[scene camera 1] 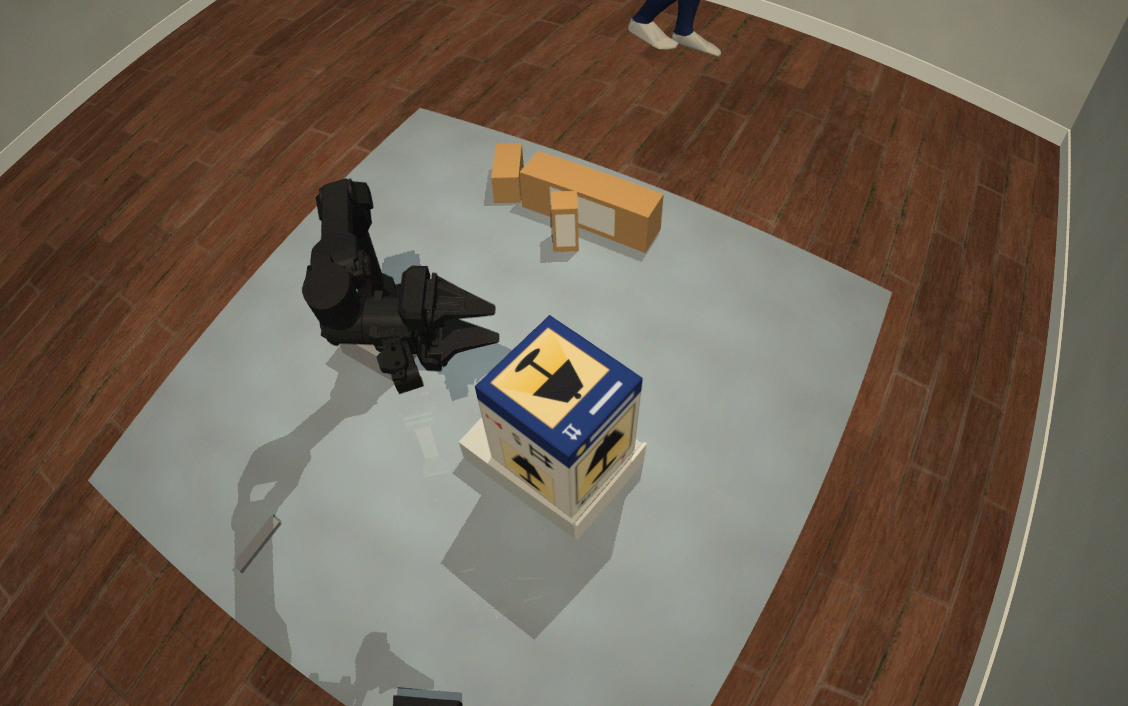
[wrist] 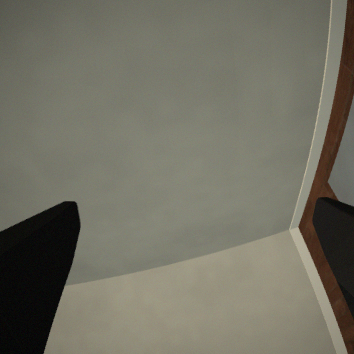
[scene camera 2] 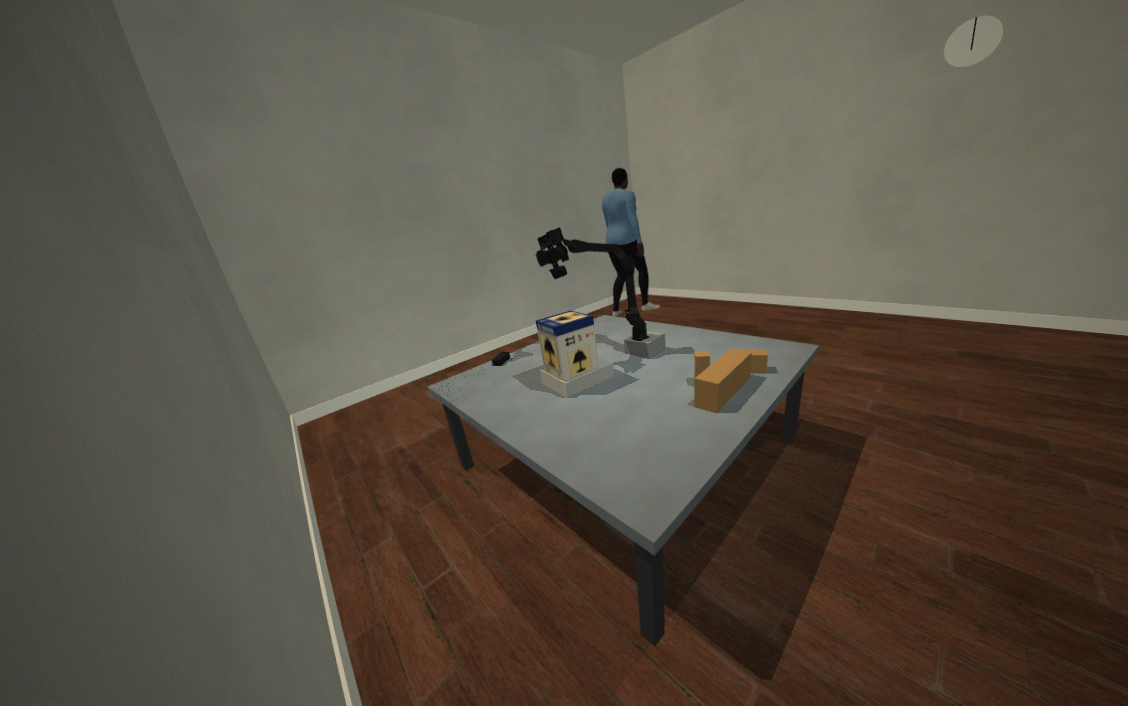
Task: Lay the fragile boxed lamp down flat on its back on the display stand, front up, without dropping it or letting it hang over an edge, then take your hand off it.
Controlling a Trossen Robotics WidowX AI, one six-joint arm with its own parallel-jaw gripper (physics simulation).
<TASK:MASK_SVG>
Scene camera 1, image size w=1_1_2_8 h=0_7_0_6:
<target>gripper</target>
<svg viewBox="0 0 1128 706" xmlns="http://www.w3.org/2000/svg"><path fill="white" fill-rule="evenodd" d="M428 266L410 266L402 273L399 297L385 297L383 291L375 290L374 297L368 296L364 303L362 315L364 343L366 345L374 345L376 350L380 352L377 355L379 367L382 373L391 374L399 394L424 386L413 354L417 354L421 365L427 371L441 371L442 366L445 367L455 354L499 342L499 333L460 320L492 316L495 314L495 305L439 277L437 273L433 272L430 279Z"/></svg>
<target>grey bar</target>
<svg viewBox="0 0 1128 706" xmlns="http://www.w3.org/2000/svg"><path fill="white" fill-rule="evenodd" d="M272 515L233 563L233 566L241 573L246 570L281 524Z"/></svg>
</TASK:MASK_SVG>
